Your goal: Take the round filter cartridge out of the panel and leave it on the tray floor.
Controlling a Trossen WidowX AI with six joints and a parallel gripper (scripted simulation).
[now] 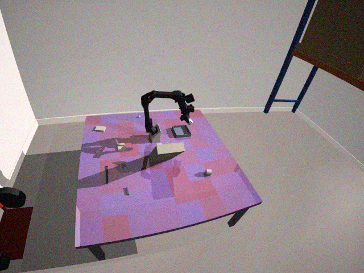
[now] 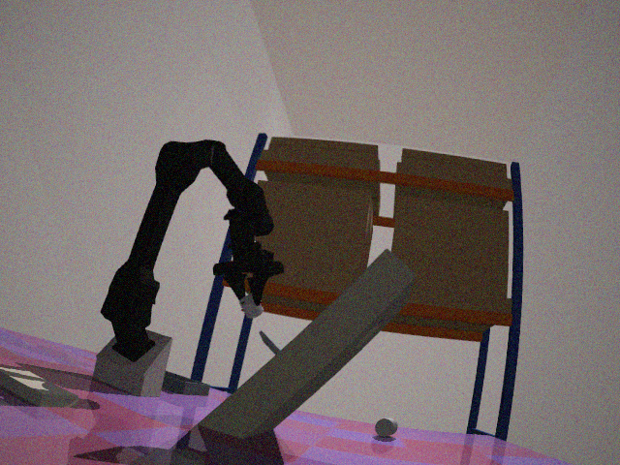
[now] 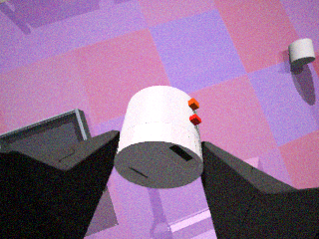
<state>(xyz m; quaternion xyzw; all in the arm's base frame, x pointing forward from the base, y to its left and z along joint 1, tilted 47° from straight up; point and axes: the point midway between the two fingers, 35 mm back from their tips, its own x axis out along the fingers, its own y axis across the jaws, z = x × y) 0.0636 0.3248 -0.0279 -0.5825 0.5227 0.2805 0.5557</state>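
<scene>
My gripper tip is 250 mm above the grey tray, 180 mm past it and 20 mm to the right of it. The rest, counted from my gripper tip: sloped service panel (230 mm to the right, 230 mm ahead, 110 mm below); white round filter cartridge (right at my gripper tip).
</scene>
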